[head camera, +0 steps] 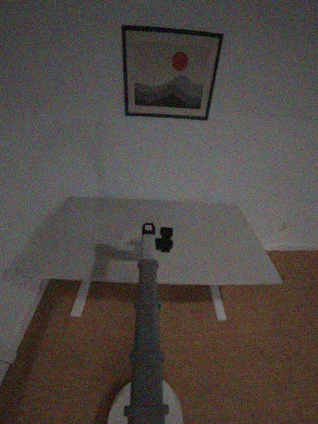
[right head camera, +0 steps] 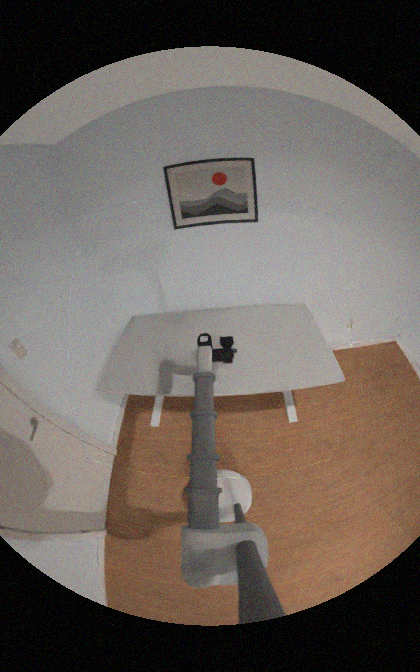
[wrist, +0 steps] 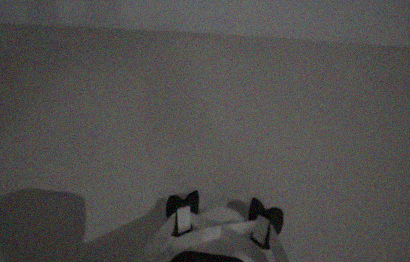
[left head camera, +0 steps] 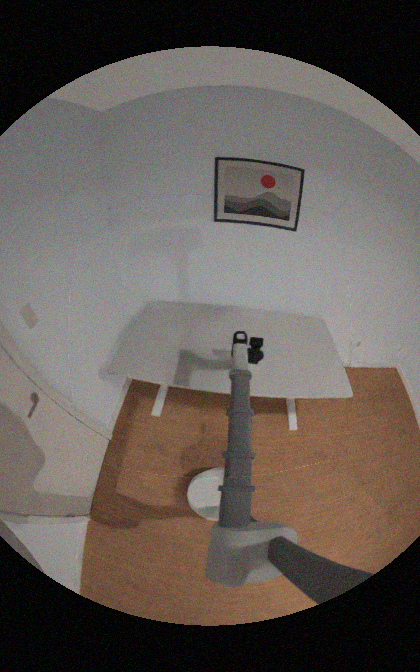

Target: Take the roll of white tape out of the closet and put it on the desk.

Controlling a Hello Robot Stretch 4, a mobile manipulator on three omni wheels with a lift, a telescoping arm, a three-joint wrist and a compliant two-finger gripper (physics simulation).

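Frame: origin at the robot's base, x down, y ahead, z right, level; metres.
Where they show: gripper, fingertip midpoint: (wrist: 224,209).
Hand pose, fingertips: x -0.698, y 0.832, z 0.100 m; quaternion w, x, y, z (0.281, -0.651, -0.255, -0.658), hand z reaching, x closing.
Observation:
After its pixels a point has its place.
The desk (head camera: 220,255) @(x -0.693, y 0.714, z 0.454 m) (left head camera: 305,360) (right head camera: 285,350) (wrist: 200,110) @(x -0.693, y 0.995, z 0.060 m) is pale, with light legs, and stands against the wall. My gripper (wrist: 224,209) @(x -0.698, y 0.832, z 0.100 m) is shut on the roll of white tape (wrist: 212,233). The roll shows dimly as a pale curved band between the two black fingertips, and much of it is cut off or hard to make out in the wrist view. In the head views my dark gripper (head camera: 164,240) @(x -0.698, y 0.832, z 0.100 m) (left head camera: 255,350) (right head camera: 226,349) is over the middle of the desk. I cannot tell its exact height. The closet cannot be made out.
A framed picture (head camera: 167,95) @(x -1.477, y 1.322, z 0.099 m) (left head camera: 257,217) (right head camera: 215,212) hangs on the wall behind the desk. My grey telescoping arm (head camera: 147,320) @(x -1.028, y 0.253, z 0.000 m) (left head camera: 239,425) (right head camera: 203,430) reaches over the wooden floor (left head camera: 340,475). A beige door (left head camera: 65,450) with a handle is at the left. Shadows fall across the desk's left part.

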